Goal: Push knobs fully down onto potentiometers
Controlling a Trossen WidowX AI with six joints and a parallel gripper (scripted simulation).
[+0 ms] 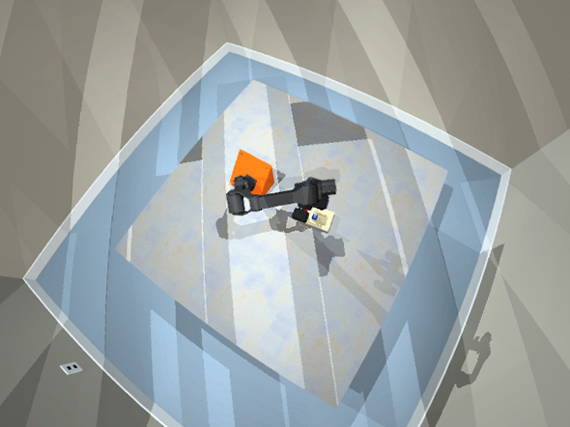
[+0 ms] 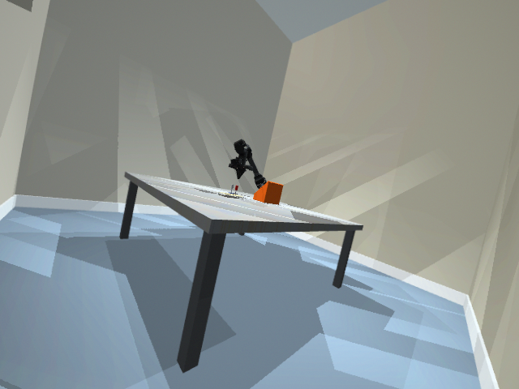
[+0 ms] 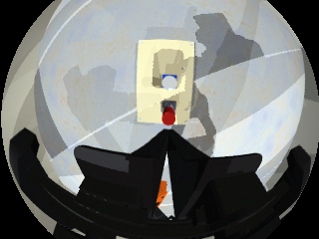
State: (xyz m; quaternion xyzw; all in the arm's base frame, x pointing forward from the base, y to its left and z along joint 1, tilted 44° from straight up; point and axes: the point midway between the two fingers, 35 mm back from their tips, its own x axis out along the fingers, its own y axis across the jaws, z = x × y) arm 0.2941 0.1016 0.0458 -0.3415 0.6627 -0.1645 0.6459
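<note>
Now: gripper tip 7 cm above the red knob.
</note>
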